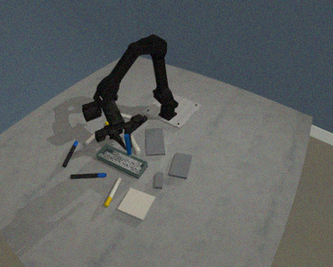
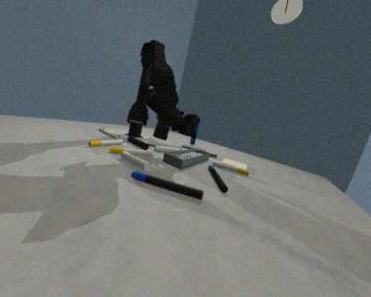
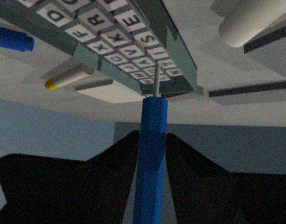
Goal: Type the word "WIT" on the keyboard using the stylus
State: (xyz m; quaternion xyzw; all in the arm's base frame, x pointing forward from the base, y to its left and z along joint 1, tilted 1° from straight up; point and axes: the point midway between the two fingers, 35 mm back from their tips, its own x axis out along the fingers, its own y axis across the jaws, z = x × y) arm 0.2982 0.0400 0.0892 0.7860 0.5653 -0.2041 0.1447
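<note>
The blue stylus lies 10 mm below my gripper tip. From my gripper tip the other things lie so: white pad (120 mm ahead, 140 mm to the left, 80 mm below); thin grey tip (50 mm below); small grey block (140 mm to the left, 70 mm below).
</note>
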